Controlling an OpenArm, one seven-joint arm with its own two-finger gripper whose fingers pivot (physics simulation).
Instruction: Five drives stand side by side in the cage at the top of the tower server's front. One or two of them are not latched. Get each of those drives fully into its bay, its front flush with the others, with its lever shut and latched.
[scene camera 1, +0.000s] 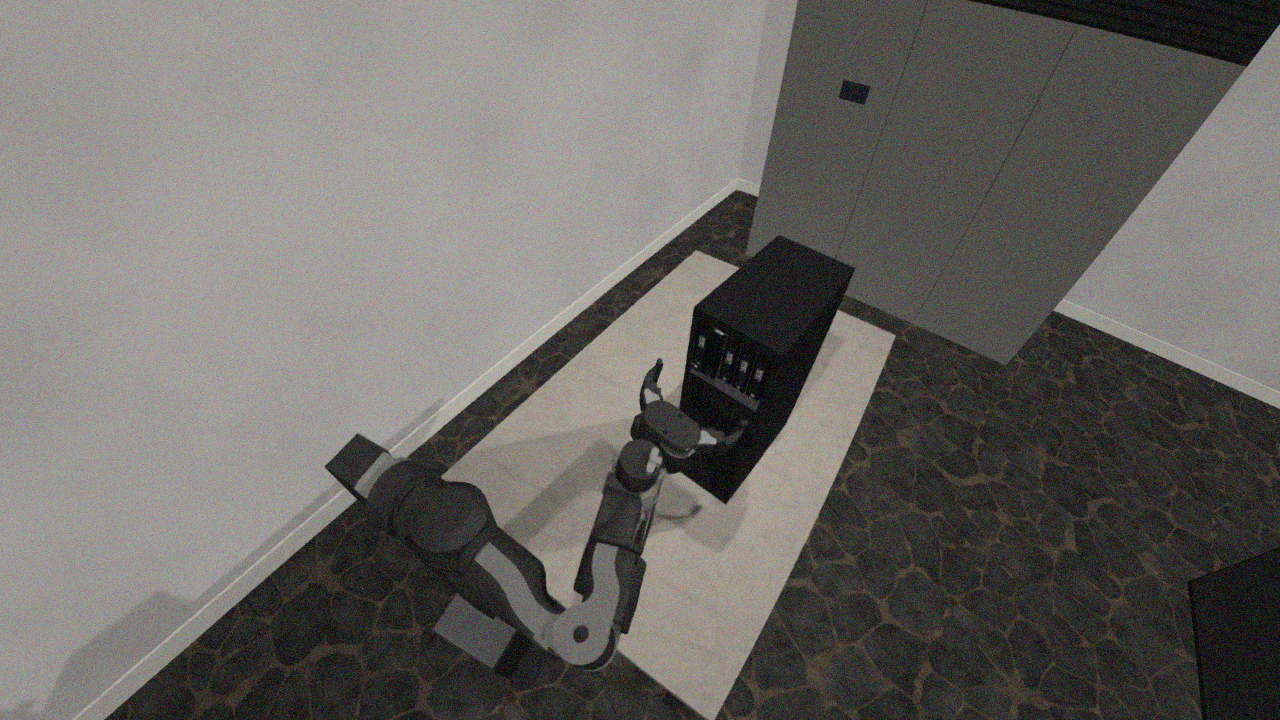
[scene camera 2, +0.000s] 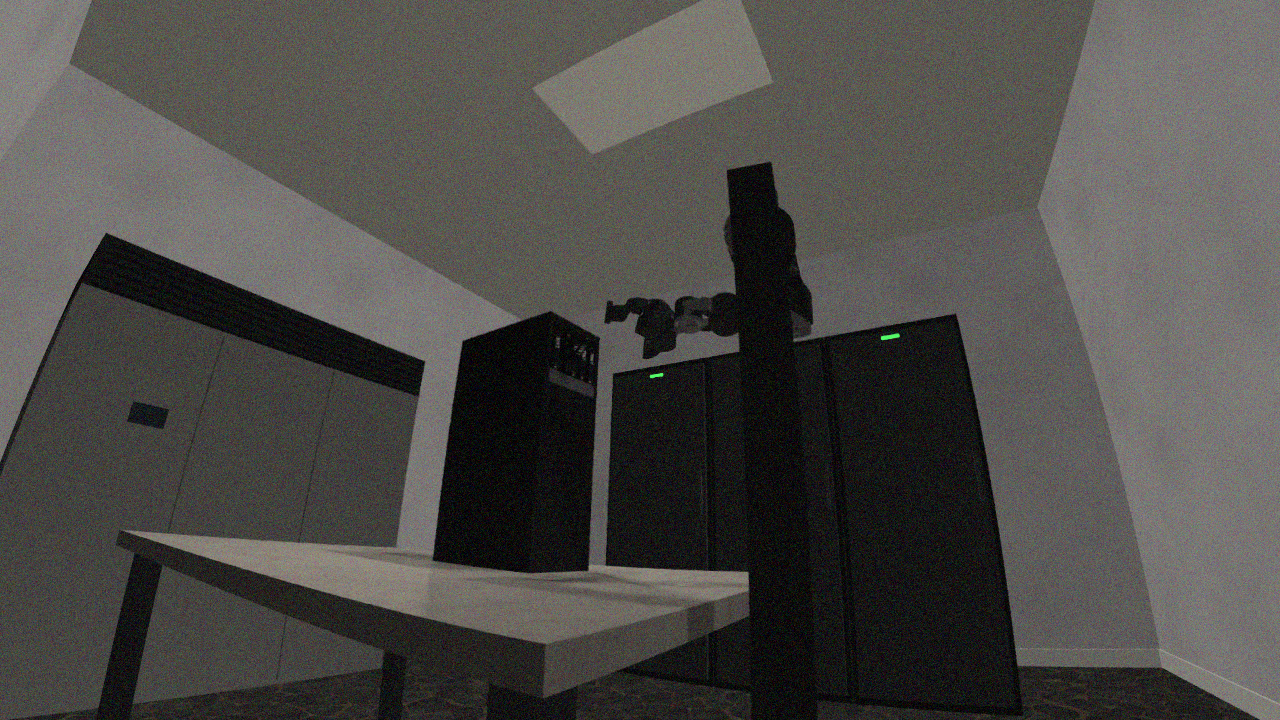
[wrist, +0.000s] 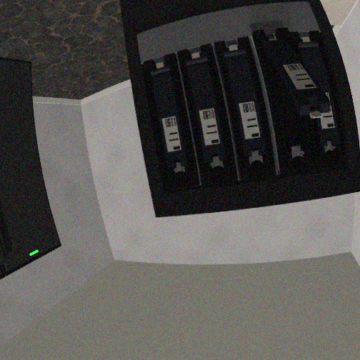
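Note:
The tower server (scene camera 1: 774, 295) (scene camera 2: 496, 447) (wrist: 225, 202) stands on the table, with five drives side by side at its top front. In the wrist view, which shows them upside down, the fourth drive from the left (wrist: 297, 151) has its lever (wrist: 300, 76) swung out at a slant, partly over the fifth drive (wrist: 327, 120). This fourth drive seems to stand slightly proud. The first (wrist: 172, 134), second (wrist: 209, 127) and third (wrist: 249, 120) drives look even, their levers shut. The fifth is partly hidden. My gripper (scene camera 1: 700, 394) (scene camera 2: 633, 331) is wide open and empty, in front of the tower, apart from the drives.
The pale table top (scene camera 1: 572, 385) (scene camera 2: 358, 573) lies under the tower. A grey cabinet (scene camera 1: 913, 161) (scene camera 2: 223, 420) stands behind the tower. Black cabinets (scene camera 2: 913, 501) with green lights stand across the room. The arm's dark post (scene camera 2: 774, 447) rises beside the table.

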